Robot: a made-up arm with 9 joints. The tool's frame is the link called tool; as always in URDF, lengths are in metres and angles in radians. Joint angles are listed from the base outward.
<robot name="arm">
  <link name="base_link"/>
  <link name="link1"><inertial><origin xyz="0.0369 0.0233 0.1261"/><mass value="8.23"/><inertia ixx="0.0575" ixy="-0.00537" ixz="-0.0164" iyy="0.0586" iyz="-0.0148" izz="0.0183"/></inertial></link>
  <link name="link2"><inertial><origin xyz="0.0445 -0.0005 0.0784"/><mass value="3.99"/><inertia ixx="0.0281" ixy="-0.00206" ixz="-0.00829" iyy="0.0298" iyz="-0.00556" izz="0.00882"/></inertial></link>
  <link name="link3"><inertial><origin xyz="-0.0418 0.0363 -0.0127"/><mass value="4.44"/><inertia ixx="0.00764" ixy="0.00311" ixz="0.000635" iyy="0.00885" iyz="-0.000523" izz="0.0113"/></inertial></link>
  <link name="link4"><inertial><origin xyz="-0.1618 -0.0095 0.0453"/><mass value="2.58"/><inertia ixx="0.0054" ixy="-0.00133" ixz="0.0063" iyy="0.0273" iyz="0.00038" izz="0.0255"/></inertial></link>
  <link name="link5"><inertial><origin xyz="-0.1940 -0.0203 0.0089"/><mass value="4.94"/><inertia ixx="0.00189" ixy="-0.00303" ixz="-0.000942" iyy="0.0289" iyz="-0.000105" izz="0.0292"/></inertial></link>
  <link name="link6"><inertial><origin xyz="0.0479 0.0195 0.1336"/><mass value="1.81"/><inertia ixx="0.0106" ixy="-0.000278" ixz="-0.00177" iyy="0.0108" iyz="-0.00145" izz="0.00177"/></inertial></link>
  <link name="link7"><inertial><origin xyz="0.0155 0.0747 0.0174"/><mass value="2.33"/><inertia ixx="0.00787" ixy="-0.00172" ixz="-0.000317" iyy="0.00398" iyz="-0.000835" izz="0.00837"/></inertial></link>
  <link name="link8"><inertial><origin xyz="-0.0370 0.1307 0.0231"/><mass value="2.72"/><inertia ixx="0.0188" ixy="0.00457" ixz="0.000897" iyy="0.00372" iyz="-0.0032" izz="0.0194"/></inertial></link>
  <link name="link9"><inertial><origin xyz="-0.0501 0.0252 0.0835"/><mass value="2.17"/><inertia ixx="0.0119" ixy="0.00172" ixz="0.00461" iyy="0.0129" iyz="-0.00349" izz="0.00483"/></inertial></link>
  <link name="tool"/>
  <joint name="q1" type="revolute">
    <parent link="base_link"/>
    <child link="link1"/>
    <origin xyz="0 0 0.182" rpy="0 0 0"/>
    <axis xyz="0 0 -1"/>
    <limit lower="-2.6" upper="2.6"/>
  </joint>
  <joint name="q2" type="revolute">
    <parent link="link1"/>
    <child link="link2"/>
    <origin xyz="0.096 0.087 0.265" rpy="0 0 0"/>
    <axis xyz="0 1 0"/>
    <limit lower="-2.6" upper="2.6"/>
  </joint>
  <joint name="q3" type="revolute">
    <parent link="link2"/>
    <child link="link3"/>
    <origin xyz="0.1 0.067 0.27" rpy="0 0 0"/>
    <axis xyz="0 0 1"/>
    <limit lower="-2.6" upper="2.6"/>
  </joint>
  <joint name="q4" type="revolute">
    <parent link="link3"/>
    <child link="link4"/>
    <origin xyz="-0.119 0.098 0.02" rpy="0 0 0"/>
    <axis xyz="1 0 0"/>
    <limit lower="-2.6" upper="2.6"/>
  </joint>
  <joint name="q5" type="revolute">
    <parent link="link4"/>
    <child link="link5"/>
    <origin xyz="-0.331 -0.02 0.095" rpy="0 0 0"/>
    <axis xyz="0 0 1"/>
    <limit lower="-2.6" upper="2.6"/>
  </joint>
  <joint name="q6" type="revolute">
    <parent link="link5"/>
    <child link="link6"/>
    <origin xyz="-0.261 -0.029 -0.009" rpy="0 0 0"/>
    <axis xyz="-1 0 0"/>
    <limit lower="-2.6" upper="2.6"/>
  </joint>
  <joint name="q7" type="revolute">
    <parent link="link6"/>
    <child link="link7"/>
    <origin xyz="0.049 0.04 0.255" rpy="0 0 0"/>
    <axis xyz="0 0 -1"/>
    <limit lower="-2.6" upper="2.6"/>
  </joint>
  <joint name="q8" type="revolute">
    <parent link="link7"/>
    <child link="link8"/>
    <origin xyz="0.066 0.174 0.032" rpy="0 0 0"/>
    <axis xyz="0 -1 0"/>
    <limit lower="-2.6" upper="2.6"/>
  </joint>
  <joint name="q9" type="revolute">
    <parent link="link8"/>
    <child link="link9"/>
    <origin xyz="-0.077 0.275 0.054" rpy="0 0 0"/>
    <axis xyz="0 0 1"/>
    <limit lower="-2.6" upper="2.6"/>
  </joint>
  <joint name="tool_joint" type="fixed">
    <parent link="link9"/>
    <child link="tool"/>
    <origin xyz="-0.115 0.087 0.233" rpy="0 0 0"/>
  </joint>
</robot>
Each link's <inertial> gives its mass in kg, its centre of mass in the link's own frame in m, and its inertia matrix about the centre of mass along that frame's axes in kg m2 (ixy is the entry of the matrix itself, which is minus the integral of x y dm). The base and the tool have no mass. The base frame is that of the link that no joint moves.
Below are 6 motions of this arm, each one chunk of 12 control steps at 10 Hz.
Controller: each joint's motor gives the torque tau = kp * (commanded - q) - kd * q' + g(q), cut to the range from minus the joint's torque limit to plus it. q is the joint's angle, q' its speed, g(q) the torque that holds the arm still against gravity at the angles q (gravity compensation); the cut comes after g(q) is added. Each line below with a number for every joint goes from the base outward.
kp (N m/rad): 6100 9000 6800 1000 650 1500 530 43 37
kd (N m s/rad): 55 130 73 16 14 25 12 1.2 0.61
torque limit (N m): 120 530 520 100 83 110 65 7.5 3.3
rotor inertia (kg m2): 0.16 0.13 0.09 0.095 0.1 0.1 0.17 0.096 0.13
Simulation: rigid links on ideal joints. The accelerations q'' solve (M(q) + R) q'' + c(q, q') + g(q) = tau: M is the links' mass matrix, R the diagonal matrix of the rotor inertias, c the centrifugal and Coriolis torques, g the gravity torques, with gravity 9.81 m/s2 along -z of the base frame. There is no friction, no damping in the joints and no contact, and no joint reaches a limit. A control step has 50 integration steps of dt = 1/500 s. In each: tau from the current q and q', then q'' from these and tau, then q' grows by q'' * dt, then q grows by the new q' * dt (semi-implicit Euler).
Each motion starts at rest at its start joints. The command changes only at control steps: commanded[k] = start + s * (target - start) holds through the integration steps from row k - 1 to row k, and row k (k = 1, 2, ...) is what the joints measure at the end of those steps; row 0 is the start. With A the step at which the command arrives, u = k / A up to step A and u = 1 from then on. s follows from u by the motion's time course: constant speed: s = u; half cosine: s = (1 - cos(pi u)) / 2; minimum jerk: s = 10 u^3 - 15 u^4 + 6 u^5; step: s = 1 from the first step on.
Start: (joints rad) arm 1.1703 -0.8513 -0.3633 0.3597 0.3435 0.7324 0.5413 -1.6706 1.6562
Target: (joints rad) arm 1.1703 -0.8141 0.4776 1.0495 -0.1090 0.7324 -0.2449 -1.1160 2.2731
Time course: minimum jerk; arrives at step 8
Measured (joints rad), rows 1 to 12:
1: 1.1698 -0.8504 -0.3495 0.3693 0.3347 0.7329 0.5276 -1.6724 1.6648
2: 1.1659 -0.8464 -0.2735 0.4244 0.2920 0.7347 0.4533 -1.6659 1.7229
3: 1.1594 -0.8431 -0.1258 0.5387 0.2198 0.7360 0.3092 -1.5774 1.8657
4: 1.1501 -0.8336 0.0693 0.6976 0.1325 0.7303 0.1175 -1.4021 2.0409
5: 1.1283 -0.8205 0.2627 0.8649 0.0450 0.7222 -0.0687 -1.2064 2.1707
6: 1.1029 -0.8108 0.4079 1.0123 -0.0229 0.7043 -0.2011 -1.0607 2.2272
7: 1.1248 -0.8104 0.4792 1.0909 -0.0639 0.6954 -0.2587 -0.9565 2.2221
8: 1.1691 -0.8141 0.4776 1.0613 -0.0943 0.7232 -0.2585 -0.9785 2.2204
9: 1.1832 -0.8163 0.4678 1.0093 -0.1344 0.7576 -0.2384 -1.1847 2.2910
10: 1.1754 -0.8123 0.4743 1.0360 -0.1420 0.7410 -0.2243 -1.3011 2.3687
11: 1.1652 -0.8116 0.4818 1.0683 -0.1120 0.7202 -0.2370 -1.1388 2.3197
12: 1.1659 -0.8155 0.4804 1.0596 -0.0840 0.7258 -0.2617 -0.9885 2.1866

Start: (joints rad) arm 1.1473 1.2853 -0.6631 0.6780 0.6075 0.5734 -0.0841 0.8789 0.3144
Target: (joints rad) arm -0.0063 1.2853 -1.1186 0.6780 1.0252 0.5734 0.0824 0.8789 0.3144
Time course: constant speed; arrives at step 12
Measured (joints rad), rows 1 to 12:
1: 1.0791 1.2920 -0.6971 0.6760 0.6176 0.5537 -0.0520 0.7843 0.3401
2: 0.9325 1.2857 -0.7520 0.6669 0.6225 0.5827 -0.0342 0.6937 0.3286
3: 0.7924 1.2829 -0.7918 0.6661 0.6816 0.6052 -0.0367 0.8716 0.2476
4: 0.7091 1.2792 -0.8177 0.6821 0.7746 0.5957 -0.0530 1.0965 0.2689
5: 0.6396 1.2787 -0.8566 0.6905 0.8106 0.5921 -0.0360 1.1356 0.3810
6: 0.5491 1.2831 -0.9028 0.6783 0.7885 0.5928 0.0112 0.9635 0.3631
7: 0.4506 1.2838 -0.9415 0.6774 0.8063 0.5923 0.0300 0.7592 0.2544
8: 0.3524 1.2816 -0.9731 0.6850 0.8713 0.5880 0.0260 0.7828 0.2556
9: 0.2444 1.2811 -1.0108 0.6873 0.9269 0.5946 0.0248 0.8846 0.3508
10: 0.1417 1.2824 -1.0517 0.6885 0.9577 0.6000 0.0428 0.9235 0.3500
11: 0.0587 1.2828 -1.0898 0.6900 0.9846 0.5980 0.0623 0.8922 0.2819
12: -0.0270 1.2833 -1.1253 0.6855 1.0081 0.5888 0.0845 0.8408 0.2913

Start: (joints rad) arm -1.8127 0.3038 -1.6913 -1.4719 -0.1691 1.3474 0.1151 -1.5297 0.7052
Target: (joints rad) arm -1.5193 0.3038 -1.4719 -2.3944 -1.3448 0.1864 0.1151 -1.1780 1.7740
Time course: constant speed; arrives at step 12
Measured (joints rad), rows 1 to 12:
1: -1.7885 0.3065 -1.6740 -1.5547 -0.2755 1.2512 0.0974 -1.4376 0.7834
2: -1.7596 0.3058 -1.6577 -1.6178 -0.4000 1.1432 0.1268 -1.4069 0.9164
3: -1.7342 0.3051 -1.6395 -1.6930 -0.5001 1.0469 0.1341 -1.4611 1.0263
4: -1.7147 0.3049 -1.6182 -1.7809 -0.5941 0.9582 0.1243 -1.4386 1.0919
5: -1.6906 0.3045 -1.5996 -1.8565 -0.6847 0.8606 0.1184 -1.3596 1.1615
6: -1.6635 0.3041 -1.5827 -1.9244 -0.7809 0.7587 0.1207 -1.3062 1.2617
7: -1.6408 0.3037 -1.5633 -2.0031 -0.8842 0.6640 0.1250 -1.3033 1.3621
8: -1.6179 0.3033 -1.5442 -2.0826 -0.9822 0.5703 0.1241 -1.3033 1.4479
9: -1.5931 0.3033 -1.5264 -2.1549 -1.0754 0.4705 0.1232 -1.2572 1.5326
10: -1.5694 0.3034 -1.5079 -2.2314 -1.1712 0.3728 0.1219 -1.2068 1.6193
11: -1.5462 0.3036 -1.4891 -2.3113 -1.2667 0.2760 0.1194 -1.1859 1.7089
12: -1.5215 0.3041 -1.4708 -2.3894 -1.3641 0.1764 0.1194 -1.1639 1.8016

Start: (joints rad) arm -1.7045 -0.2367 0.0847 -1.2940 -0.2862 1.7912 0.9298 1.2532 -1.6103
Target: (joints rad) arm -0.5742 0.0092 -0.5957 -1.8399 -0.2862 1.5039 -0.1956 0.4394 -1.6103
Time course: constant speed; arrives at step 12
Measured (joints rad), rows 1 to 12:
1: -1.6026 -0.2124 0.0257 -1.3495 -0.2644 1.7793 0.8038 1.1710 -1.6091
2: -1.4306 -0.1925 -0.0483 -1.3744 -0.2839 1.7412 0.6980 1.1245 -1.5815
3: -1.3879 -0.1708 -0.1018 -1.4167 -0.2968 1.7104 0.6499 1.0596 -1.6095
4: -1.3181 -0.1511 -0.1476 -1.4958 -0.2782 1.7139 0.5220 0.9119 -1.6457
5: -1.1893 -0.1297 -0.2200 -1.5193 -0.2722 1.6774 0.4218 0.9381 -1.5751
6: -1.0805 -0.1097 -0.2735 -1.5569 -0.2796 1.6448 0.3472 0.8805 -1.5703
7: -1.0151 -0.0887 -0.3296 -1.6146 -0.2854 1.6295 0.2557 0.7456 -1.6362
8: -0.9323 -0.0692 -0.3830 -1.6681 -0.2829 1.6098 0.1538 0.6686 -1.6321
9: -0.8178 -0.0476 -0.4444 -1.7067 -0.2729 1.5836 0.0629 0.6482 -1.5780
10: -0.7150 -0.0277 -0.5003 -1.7428 -0.2679 1.5533 -0.0360 0.6054 -1.5786
11: -0.6322 -0.0068 -0.5560 -1.7925 -0.2729 1.5315 -0.1233 0.5061 -1.6169
12: -0.5473 0.0138 -0.6115 -1.8453 -0.2813 1.5111 -0.2107 0.4127 -1.6217

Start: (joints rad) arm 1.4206 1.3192 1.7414 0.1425 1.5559 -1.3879 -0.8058 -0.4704 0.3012
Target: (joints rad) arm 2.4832 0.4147 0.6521 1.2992 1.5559 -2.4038 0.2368 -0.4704 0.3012
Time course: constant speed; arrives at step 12
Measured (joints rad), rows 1 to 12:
1: 1.5147 1.2429 1.6576 0.2547 1.6310 -1.5099 -0.7488 -0.4079 0.2781
2: 1.6502 1.1610 1.5541 0.3302 1.5913 -1.5713 -0.6222 -0.4356 0.3524
3: 1.7843 1.0821 1.4554 0.4128 1.5251 -1.6324 -0.5149 -0.5277 0.2973
4: 1.8254 1.0091 1.3642 0.5404 1.5054 -1.7290 -0.4427 -0.4539 0.2128
5: 1.8947 0.9339 1.2737 0.6886 1.5659 -1.8507 -0.3484 -0.3486 0.3017
6: 1.9941 0.8600 1.1895 0.7498 1.5662 -1.9111 -0.2464 -0.4338 0.4044
7: 2.0982 0.7827 1.0962 0.8382 1.5435 -1.9737 -0.1342 -0.5549 0.2903
8: 2.1490 0.7092 1.0056 0.9631 1.5327 -2.0678 -0.0622 -0.4820 0.2041
9: 2.2463 0.6357 0.9174 1.0801 1.5423 -2.1731 0.0120 -0.4039 0.3217
10: 2.3360 0.5600 0.8241 1.1511 1.5293 -2.2241 0.0967 -0.4470 0.3844
11: 2.4007 0.4843 0.7303 1.2660 1.5406 -2.3237 0.1823 -0.4436 0.2673
12: 2.4878 0.4094 0.6385 1.3644 1.5447 -2.4101 0.2673 -0.4956 0.2644

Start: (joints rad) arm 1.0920 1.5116 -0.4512 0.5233 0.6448 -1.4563 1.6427 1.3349 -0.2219
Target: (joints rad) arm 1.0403 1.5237 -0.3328 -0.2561 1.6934 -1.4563 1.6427 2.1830 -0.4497
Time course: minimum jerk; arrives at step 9
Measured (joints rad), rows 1 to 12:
1: 1.0916 1.5122 -0.4498 0.5127 0.6589 -1.4560 1.6432 1.3382 -0.2251
2: 1.0893 1.5153 -0.4417 0.4535 0.7398 -1.4540 1.6424 1.3715 -0.2454
3: 1.0837 1.5202 -0.4254 0.3358 0.9057 -1.4497 1.6325 1.4852 -0.2905
4: 1.0728 1.5249 -0.4041 0.1811 1.1211 -1.4478 1.6270 1.6661 -0.3417
5: 1.0591 1.5279 -0.3811 0.0194 1.3432 -1.4496 1.6325 1.8773 -0.3858
6: 1.0465 1.5285 -0.3597 -0.1201 1.5326 -1.4534 1.6428 2.0709 -0.4171
7: 1.0395 1.5273 -0.3433 -0.2146 1.6549 -1.4567 1.6511 2.1977 -0.4320
8: 1.0384 1.5252 -0.3347 -0.2554 1.7000 -1.4572 1.6508 2.2337 -0.4380
9: 1.0403 1.5237 -0.3328 -0.2566 1.6945 -1.4564 1.6444 2.1994 -0.4461
10: 1.0413 1.5236 -0.3327 -0.2539 1.6901 -1.4558 1.6391 2.1580 -0.4565
11: 1.0401 1.5238 -0.3330 -0.2561 1.6947 -1.4561 1.6400 2.1632 -0.4570
12: 1.0401 1.5237 -0.3328 -0.2566 1.6940 -1.4565 1.6442 2.1928 -0.4469

